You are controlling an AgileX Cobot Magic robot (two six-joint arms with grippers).
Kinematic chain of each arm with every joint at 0, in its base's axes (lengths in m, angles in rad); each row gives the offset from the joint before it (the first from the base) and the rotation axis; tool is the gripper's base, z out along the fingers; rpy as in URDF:
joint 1: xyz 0 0 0.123 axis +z
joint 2: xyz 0 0 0 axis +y
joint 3: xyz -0.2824 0 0.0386 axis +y
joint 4: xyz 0.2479 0 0.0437 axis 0.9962 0 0.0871
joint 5: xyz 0 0 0 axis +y
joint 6: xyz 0.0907 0 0.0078 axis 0.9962 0 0.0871
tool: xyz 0 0 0 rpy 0 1.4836 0
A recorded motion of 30 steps. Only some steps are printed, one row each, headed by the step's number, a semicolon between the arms.
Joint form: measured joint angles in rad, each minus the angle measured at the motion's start. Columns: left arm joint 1, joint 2, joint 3, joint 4, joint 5, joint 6; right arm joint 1, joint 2, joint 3, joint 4, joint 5, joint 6.
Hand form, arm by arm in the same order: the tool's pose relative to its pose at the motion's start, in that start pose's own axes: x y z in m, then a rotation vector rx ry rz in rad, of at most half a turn. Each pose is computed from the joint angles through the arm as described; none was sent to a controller.
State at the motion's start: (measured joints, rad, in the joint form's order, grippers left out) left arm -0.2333 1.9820 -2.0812 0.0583 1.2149 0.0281; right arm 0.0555 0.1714 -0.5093 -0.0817 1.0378 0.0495
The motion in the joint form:
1: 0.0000 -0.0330 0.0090 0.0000 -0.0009 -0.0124; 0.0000 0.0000 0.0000 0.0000 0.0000 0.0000
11: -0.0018 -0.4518 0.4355 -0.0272 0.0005 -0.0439; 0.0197 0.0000 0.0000 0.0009 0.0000 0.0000
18: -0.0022 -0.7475 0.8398 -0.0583 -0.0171 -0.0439; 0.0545 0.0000 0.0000 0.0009 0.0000 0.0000
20: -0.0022 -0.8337 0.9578 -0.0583 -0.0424 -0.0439; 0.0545 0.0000 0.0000 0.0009 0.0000 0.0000
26: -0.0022 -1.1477 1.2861 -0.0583 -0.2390 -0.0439; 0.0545 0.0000 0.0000 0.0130 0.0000 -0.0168
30: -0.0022 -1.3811 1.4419 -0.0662 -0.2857 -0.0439; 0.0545 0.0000 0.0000 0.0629 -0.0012 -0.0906
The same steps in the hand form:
1: 0.0007 0.0007 -0.0141 -0.0010 -0.0248 -0.0137; 0.0000 0.0000 0.0000 0.0000 0.0000 0.0000
11: 0.0805 -0.0013 -0.1010 0.0261 -0.0160 -0.0525; -0.0001 0.0005 0.0001 -0.0169 -0.0006 -0.0108
18: 0.1709 -0.0075 -0.1148 0.0569 0.0748 -0.0602; -0.0002 0.0013 0.0002 -0.0454 -0.0018 -0.0307
20: 0.1979 -0.0088 -0.1147 0.0570 0.0813 -0.0600; -0.0002 0.0013 0.0002 -0.0454 -0.0018 -0.0307
26: 0.2714 -0.0119 -0.1203 0.0542 -0.1010 -0.0651; -0.0001 0.0022 0.0001 -0.0558 -0.0014 -0.0414
30: 0.3185 -0.0142 -0.1288 0.0589 -0.2253 -0.0723; 0.0000 0.0061 -0.0002 -0.0988 -0.0033 -0.0898

